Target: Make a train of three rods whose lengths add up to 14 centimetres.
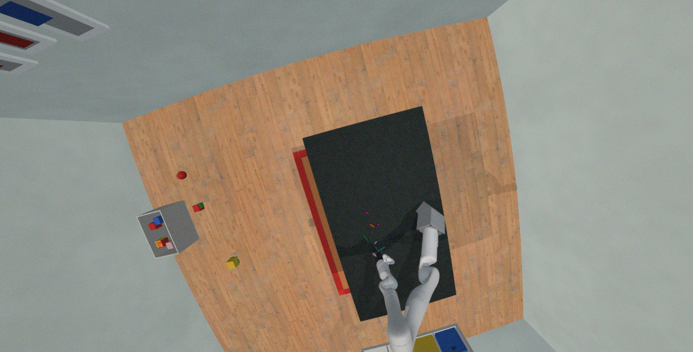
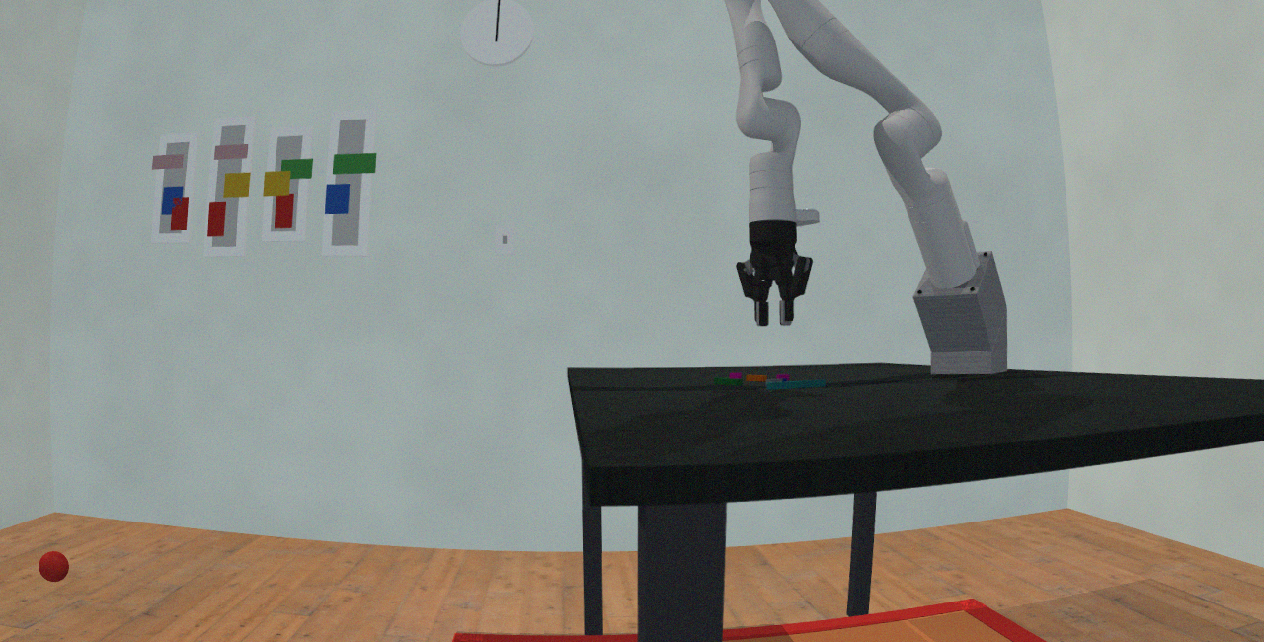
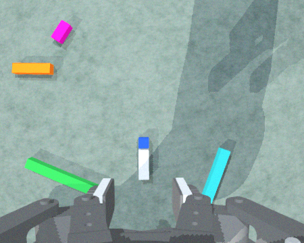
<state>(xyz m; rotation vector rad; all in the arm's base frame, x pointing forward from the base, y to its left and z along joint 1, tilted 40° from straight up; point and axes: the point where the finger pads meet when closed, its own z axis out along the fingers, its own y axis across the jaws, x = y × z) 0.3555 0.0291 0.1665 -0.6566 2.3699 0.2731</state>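
The turquoise rod lies 20 mm behind my hand, 70 mm to the left of it and 110 mm below it. The rest, counted from my hand: green rod: 60 mm ahead, 60 mm to the right, 110 mm below; small blue rod: 20 mm behind, 10 mm to the right, 110 mm below; grey rod: 110 mm below.
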